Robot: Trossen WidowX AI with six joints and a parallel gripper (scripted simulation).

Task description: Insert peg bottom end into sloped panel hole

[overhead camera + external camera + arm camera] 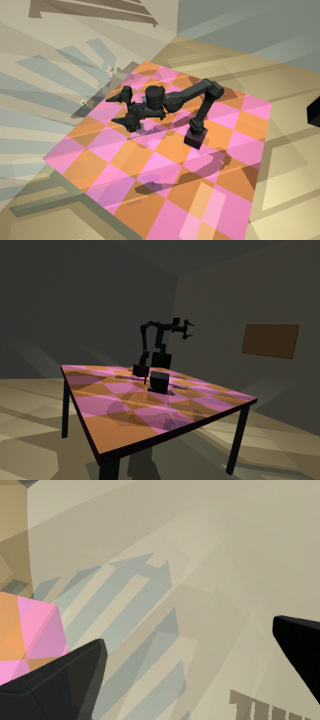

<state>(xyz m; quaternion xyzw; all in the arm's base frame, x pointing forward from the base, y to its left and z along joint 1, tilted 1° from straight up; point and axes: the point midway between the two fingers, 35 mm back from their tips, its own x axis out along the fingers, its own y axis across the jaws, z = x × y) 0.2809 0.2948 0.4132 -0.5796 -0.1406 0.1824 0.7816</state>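
My gripper tip is now 6 cm past the peg, 45 cm to the left of it and 45 cm above it. Also, from my gripper tip: sloped panel: 9 cm ahead, 44 cm to the right, 43 cm below.
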